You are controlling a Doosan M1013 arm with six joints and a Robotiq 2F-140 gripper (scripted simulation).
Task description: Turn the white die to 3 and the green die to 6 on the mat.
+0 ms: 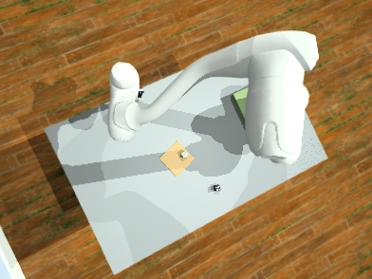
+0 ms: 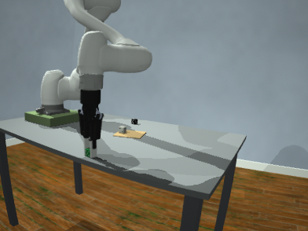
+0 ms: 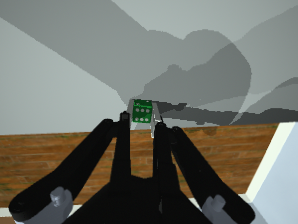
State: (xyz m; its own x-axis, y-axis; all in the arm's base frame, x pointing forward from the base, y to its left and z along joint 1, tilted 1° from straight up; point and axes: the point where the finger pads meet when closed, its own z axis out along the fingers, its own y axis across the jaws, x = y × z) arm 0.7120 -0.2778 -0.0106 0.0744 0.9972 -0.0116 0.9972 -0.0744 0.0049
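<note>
The tan mat lies 380 mm to the left of my hand, 120 mm behind it and 30 mm below it. Also, from my hand: green die 20 mm below; white die 370 mm to the left, 160 mm behind, 20 mm below; black die 610 mm to the left, 270 mm behind, 20 mm below.
</note>
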